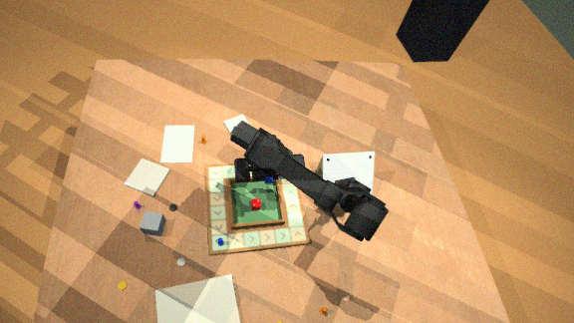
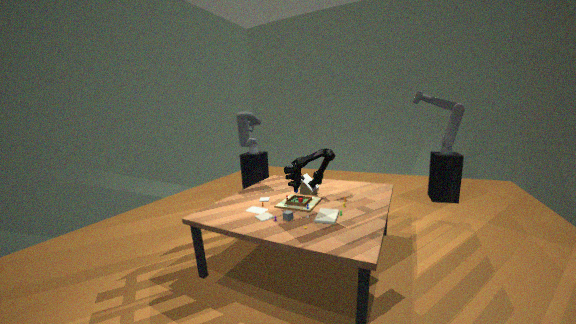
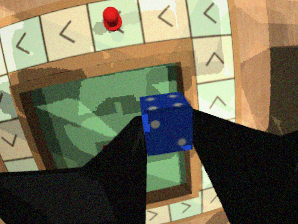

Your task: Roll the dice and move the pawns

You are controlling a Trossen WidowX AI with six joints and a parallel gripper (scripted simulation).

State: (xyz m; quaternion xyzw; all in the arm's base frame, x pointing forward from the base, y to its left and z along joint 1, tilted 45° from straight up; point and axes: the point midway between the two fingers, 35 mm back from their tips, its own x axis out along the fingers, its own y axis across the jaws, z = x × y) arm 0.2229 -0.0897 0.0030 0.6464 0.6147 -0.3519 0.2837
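Now: the red pawn 70 mm to the right of my gripper tip, 60 mm below it and 20 mm ahead of it. Also, from my gripper tip: blue pawn 160 mm ahead, 140 mm to the left, 60 mm below; then red die 60 mm below, 50 mm to the left, 50 mm ahead; then blue die right at my gripper tip.
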